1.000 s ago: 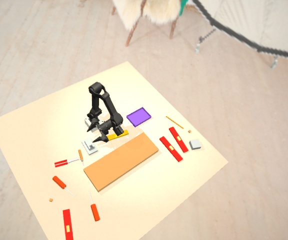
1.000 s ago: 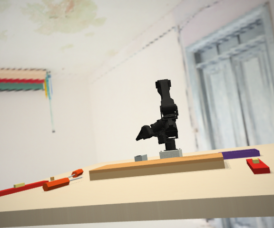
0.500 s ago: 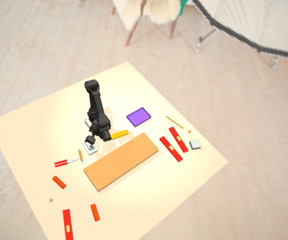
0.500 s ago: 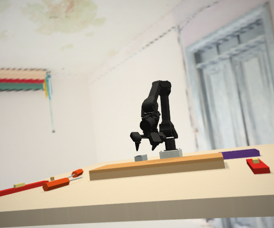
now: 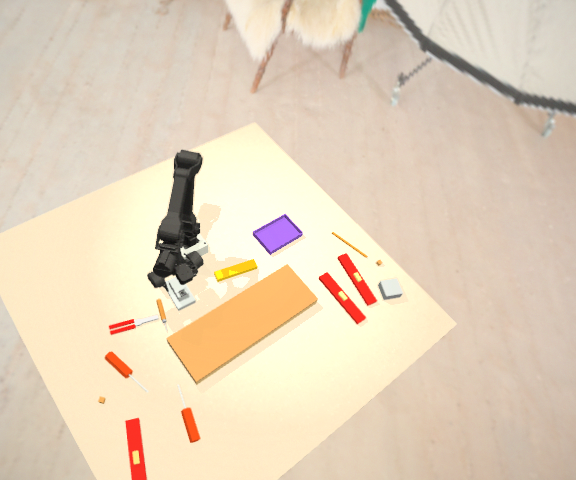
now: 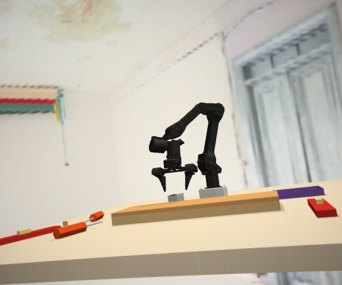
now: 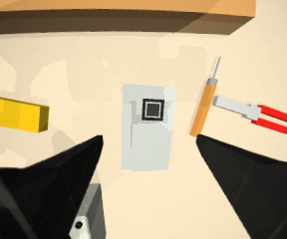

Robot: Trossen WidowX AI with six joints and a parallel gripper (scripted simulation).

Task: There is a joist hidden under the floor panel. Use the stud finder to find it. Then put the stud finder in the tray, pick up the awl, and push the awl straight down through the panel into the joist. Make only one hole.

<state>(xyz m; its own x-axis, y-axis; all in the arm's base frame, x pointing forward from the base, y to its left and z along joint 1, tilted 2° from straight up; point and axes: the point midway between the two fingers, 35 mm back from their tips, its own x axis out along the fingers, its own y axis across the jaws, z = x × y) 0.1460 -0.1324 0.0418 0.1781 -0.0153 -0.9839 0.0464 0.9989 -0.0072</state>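
Right now the stud finder is 30 mm below my gripper tip and 10 mm ahead of it. From my gripper tip the other things lie so: square indicator: 30 mm ahead, 10 mm below; awl: 100 mm to the right, 60 mm below, 50 mm ahead; red-handled tool: 180 mm to the right, 70 mm below, 10 mm ahead.
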